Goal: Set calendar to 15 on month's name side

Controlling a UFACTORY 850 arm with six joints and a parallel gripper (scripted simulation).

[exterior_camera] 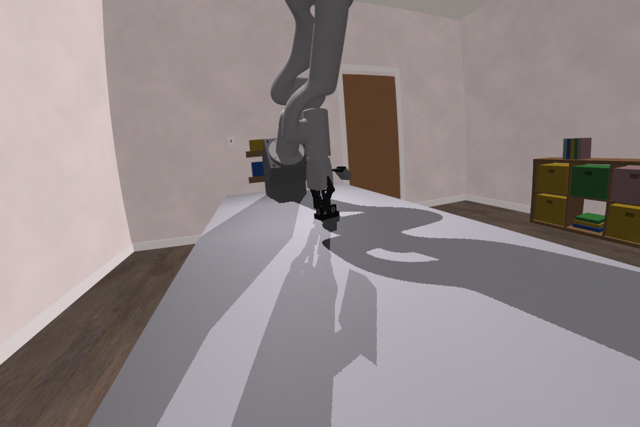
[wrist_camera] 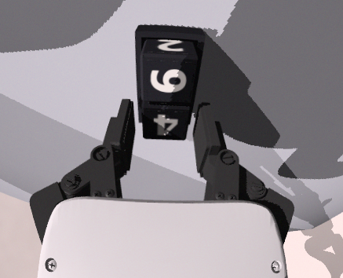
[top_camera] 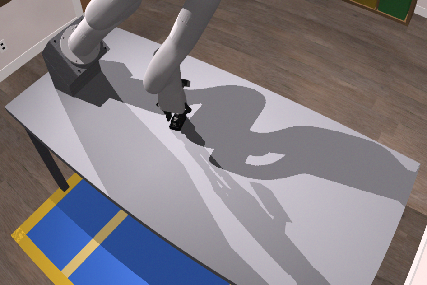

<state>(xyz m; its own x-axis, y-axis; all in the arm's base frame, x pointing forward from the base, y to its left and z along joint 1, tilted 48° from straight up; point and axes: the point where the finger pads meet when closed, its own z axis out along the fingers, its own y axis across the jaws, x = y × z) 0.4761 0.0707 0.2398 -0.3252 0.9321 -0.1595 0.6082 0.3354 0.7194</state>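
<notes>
Right now the black number cube is 3 cm below my hand. The rest, counted from my hand: black tray: 4 cm below, 1 cm to the left, 1 cm behind.
</notes>
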